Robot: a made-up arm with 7 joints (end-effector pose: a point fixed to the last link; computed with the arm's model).
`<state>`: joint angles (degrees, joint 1 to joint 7).
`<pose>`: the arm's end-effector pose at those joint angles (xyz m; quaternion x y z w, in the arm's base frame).
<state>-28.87 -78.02 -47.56 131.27 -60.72 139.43 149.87</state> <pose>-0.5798 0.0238 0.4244 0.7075 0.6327 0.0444 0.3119</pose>
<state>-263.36 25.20 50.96 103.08 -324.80 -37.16 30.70</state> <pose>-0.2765 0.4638 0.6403 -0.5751 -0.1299 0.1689 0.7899</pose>
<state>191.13 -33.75 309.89 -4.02 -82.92 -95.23 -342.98</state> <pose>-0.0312 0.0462 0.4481 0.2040 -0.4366 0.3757 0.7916</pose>
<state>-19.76 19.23 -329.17 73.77 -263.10 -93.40 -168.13</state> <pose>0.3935 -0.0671 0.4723 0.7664 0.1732 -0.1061 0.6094</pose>
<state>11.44 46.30 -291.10 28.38 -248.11 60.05 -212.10</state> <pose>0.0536 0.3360 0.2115 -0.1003 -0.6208 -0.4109 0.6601</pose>
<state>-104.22 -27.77 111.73 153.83 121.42 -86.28 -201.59</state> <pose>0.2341 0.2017 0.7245 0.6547 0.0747 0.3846 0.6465</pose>
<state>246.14 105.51 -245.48 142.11 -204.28 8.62 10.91</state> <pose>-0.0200 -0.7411 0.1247 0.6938 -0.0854 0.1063 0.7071</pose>
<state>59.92 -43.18 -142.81 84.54 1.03 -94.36 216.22</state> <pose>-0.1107 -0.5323 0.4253 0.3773 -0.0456 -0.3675 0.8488</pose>
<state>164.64 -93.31 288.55 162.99 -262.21 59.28 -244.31</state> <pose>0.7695 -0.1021 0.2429 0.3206 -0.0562 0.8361 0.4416</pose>
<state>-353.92 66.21 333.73 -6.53 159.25 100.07 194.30</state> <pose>0.1221 -0.0421 0.0498 0.9647 -0.0977 0.2446 0.0018</pose>
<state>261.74 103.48 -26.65 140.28 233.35 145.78 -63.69</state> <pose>-0.2241 -0.5847 -0.0185 -0.0261 0.0997 0.9832 0.1507</pose>
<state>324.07 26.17 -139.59 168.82 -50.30 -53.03 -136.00</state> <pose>0.2447 -0.2591 0.7876 0.3879 -0.4390 0.8104 0.0104</pose>
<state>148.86 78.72 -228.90 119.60 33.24 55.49 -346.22</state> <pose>-0.6055 0.0338 0.5936 -0.0934 0.2951 -0.9436 0.1176</pose>
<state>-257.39 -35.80 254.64 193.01 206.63 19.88 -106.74</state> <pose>0.0615 -0.4140 0.8300 0.3903 0.0865 -0.6617 0.6343</pose>
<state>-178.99 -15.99 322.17 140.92 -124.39 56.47 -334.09</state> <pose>0.0226 0.1802 0.9616 -0.4169 -0.1935 -0.8500 0.2573</pose>
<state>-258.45 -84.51 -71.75 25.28 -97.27 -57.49 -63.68</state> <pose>0.2110 -0.1109 0.4042 0.1201 -0.3080 -0.9426 0.0462</pose>
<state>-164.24 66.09 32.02 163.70 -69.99 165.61 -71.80</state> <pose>-0.5725 -0.1443 0.3222 -0.4298 0.7010 0.0284 0.5684</pose>
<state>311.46 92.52 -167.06 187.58 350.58 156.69 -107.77</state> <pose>0.3991 -0.4571 0.2710 0.2629 -0.3967 -0.8621 0.1738</pose>
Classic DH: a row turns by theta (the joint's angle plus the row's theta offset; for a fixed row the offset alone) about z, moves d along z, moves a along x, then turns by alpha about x. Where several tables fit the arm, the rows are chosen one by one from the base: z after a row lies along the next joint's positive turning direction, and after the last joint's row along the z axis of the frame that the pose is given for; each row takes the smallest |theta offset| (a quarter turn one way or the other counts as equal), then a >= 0, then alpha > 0; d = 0 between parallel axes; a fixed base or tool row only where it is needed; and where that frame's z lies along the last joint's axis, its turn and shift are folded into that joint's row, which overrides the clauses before.
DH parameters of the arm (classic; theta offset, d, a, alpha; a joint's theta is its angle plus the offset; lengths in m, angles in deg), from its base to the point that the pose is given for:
joint 1: 0 0.2084 0 -90
joint 2: 0 0 0 90
joint 3: 0 0.3841 0.0783 90
joint 4: 0 0 0.0614 90
joint 5: 0 0.2713 0 90
joint 6: 0 0 0.071 -90
joint 7: 0 0.0906 0 0

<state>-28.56 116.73 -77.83 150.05 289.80 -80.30 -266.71</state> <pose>0.4018 -0.3110 -0.1729 -0.9644 -0.1608 -0.0809 0.1939</pose>
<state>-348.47 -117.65 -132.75 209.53 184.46 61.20 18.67</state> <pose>-0.6631 0.0172 0.0203 0.1758 -0.4344 -0.8717 0.1433</pose>
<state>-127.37 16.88 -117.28 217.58 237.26 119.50 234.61</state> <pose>0.0754 -0.2592 0.7217 0.5703 0.6397 0.4758 0.1980</pose>
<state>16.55 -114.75 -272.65 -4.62 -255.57 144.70 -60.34</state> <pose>-0.1246 0.1220 0.0594 -0.7087 -0.6443 0.1811 0.2234</pose>
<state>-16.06 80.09 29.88 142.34 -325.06 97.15 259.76</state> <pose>0.6920 0.0051 0.0927 -0.5576 -0.5860 -0.2680 0.5233</pose>
